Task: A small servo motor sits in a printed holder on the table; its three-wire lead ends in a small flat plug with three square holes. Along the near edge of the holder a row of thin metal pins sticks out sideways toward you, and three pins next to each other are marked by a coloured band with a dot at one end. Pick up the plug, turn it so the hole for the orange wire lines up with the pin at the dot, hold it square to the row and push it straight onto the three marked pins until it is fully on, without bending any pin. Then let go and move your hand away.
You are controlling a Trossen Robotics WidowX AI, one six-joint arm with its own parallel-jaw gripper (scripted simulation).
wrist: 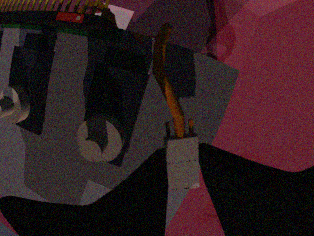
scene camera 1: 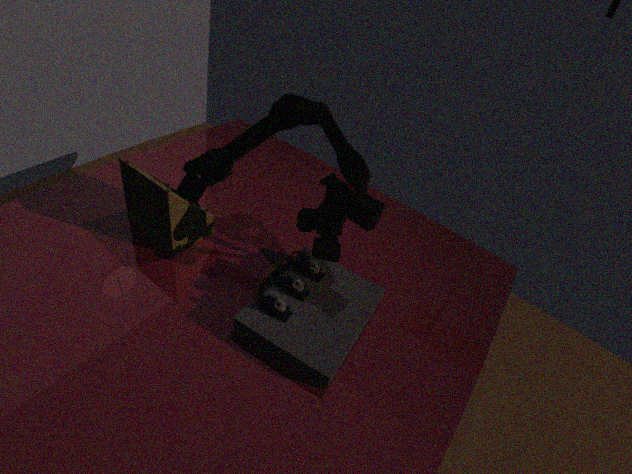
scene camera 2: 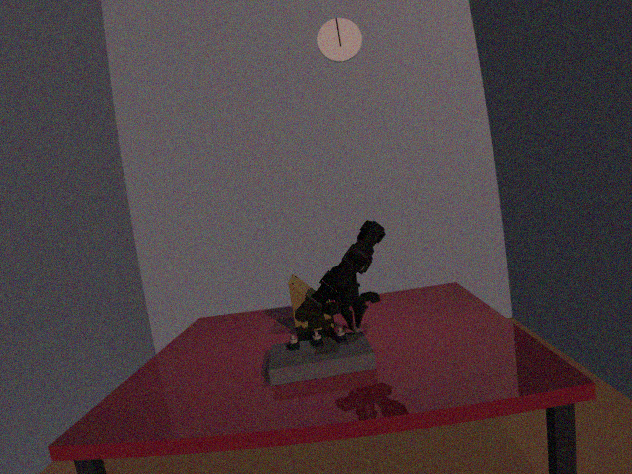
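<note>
The wrist view shows my gripper. Scene camera 2 shows the gripper too. The pictures show a dark servo as well as my gripper.
</note>
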